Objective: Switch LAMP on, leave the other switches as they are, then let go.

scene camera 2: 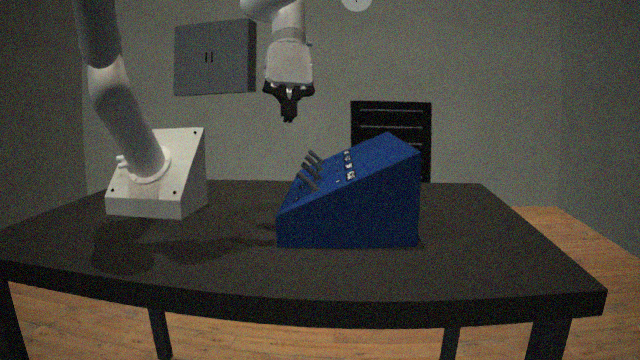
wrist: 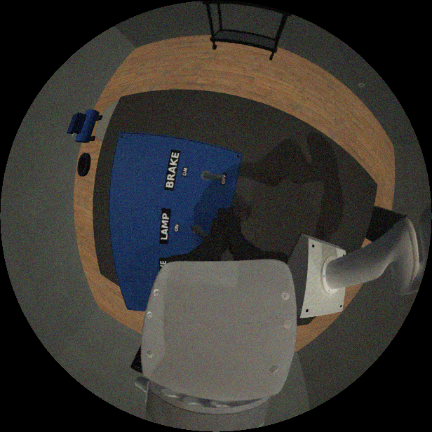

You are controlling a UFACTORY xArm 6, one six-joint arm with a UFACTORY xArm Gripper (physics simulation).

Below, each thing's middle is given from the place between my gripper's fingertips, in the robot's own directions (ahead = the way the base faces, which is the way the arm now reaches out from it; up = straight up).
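Labels:
The blue switch box (scene camera 2: 368,196) is located 120 mm ahead of my hand, 130 mm to the left of it and 140 mm below it.

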